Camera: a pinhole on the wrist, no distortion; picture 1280 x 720 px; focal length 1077.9 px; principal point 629.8 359.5 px. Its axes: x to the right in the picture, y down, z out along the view. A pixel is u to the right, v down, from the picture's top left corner.
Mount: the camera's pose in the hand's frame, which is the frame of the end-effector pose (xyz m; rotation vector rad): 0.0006 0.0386 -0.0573 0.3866 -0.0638 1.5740
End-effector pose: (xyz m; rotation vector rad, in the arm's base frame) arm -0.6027 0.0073 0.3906 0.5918 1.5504 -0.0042
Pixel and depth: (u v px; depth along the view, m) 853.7 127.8 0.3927
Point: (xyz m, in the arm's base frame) -0.2949 -0.0371 0.2139
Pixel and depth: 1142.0 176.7 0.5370
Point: -0.0765 0.0200 0.2075
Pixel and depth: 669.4 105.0 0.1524
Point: -0.5236 0.0056 0.3223
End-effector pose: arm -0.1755 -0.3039 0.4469 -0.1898 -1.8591 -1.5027
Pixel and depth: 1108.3 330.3 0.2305
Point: -0.2583 -0.1313 0.5277
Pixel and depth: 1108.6 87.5 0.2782
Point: -0.3221 -0.1170 0.5781
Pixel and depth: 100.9 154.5 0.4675
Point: -0.6010 -0.1875 0.2987
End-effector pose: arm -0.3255 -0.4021 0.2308 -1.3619 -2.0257 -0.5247
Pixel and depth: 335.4 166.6 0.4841
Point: -0.6719 -0.1463 0.1158
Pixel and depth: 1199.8 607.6 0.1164
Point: -0.2872 -0.3310 0.1748
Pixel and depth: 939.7 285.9 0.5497
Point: -0.4687 0.0287 -0.0223
